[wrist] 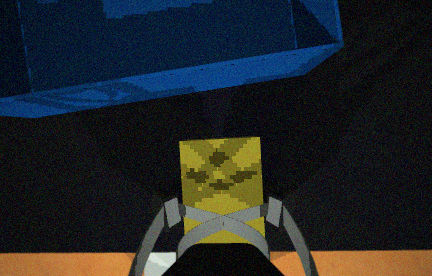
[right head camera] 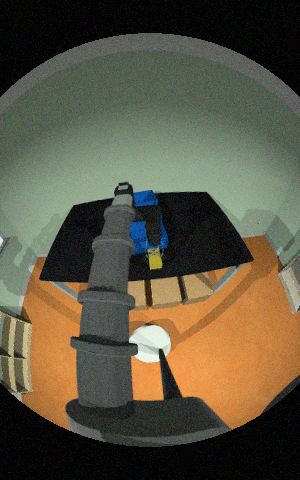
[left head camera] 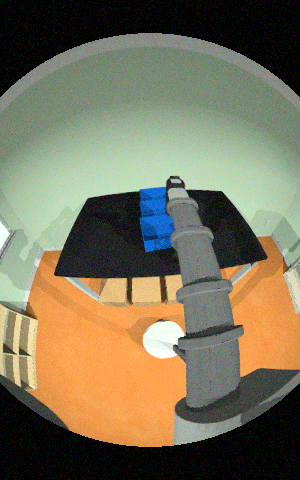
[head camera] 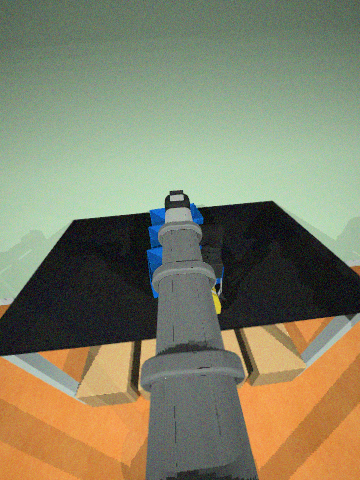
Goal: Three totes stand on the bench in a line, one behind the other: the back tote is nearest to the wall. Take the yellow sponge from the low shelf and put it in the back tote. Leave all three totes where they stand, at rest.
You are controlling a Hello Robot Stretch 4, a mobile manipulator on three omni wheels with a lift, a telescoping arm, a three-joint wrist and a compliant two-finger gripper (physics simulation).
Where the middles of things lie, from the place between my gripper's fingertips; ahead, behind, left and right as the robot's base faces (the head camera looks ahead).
I see the yellow sponge (wrist: pixel 221 175) 20 mm above my hand.
